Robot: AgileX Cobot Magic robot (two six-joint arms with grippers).
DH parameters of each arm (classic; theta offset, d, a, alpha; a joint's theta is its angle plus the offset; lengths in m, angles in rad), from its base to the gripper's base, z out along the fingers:
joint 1: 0 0.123 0 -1.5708
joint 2: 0.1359 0 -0.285 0
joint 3: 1.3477 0 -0.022 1.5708
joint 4: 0 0.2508 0 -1.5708
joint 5: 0 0 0.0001 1.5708
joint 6: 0 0.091 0 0
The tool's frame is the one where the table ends.
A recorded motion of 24 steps. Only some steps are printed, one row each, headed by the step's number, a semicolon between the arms.
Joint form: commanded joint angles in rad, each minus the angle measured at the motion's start. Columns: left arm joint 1, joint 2, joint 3, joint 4, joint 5, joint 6; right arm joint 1, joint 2, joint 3, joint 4, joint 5, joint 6.
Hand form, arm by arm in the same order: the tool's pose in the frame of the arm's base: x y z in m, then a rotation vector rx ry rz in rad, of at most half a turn. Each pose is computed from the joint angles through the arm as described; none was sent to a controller.
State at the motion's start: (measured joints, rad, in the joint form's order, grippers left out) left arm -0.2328 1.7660 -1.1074 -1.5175 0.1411 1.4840; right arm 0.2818 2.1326 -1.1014 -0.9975 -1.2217 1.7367
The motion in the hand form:
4: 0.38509 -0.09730 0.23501 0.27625 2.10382 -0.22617; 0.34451 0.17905 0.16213 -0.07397 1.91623 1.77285
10: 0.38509 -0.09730 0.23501 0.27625 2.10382 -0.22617; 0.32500 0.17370 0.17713 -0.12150 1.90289 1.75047
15: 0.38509 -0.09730 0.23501 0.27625 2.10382 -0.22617; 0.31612 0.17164 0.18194 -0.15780 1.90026 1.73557
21: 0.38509 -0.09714 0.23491 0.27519 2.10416 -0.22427; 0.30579 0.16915 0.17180 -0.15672 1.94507 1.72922
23: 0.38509 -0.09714 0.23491 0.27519 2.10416 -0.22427; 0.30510 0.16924 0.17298 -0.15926 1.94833 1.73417
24: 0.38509 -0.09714 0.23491 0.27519 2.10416 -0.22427; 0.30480 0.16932 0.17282 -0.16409 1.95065 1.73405
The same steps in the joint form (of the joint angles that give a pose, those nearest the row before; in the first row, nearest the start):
4: 0.0034 0.0021 -0.0325 -0.0060 -0.0630 0.0272; 0.0071 -0.0789 0.0930 -0.0371 0.0007 -0.0677
10: 0.0034 0.0021 -0.0325 -0.0060 -0.0630 0.0272; 0.0071 -0.1673 0.1735 -0.0471 0.0007 -0.1001
15: 0.0034 0.0021 -0.0325 -0.0060 -0.0630 0.0272; 0.0071 -0.2025 0.2065 -0.0602 0.0007 -0.1216
21: 0.0034 0.0021 -0.0322 -0.0059 -0.0648 0.0270; 0.0071 -0.2047 0.2555 -0.0738 0.0006 -0.1386
23: 0.0034 0.0021 -0.0322 -0.0059 -0.0648 0.0270; 0.0071 -0.2090 0.2554 -0.0805 0.0007 -0.1299
24: 0.0034 0.0021 -0.0322 -0.0059 -0.0648 0.0270; 0.0071 -0.2091 0.2554 -0.0847 0.0007 -0.1298

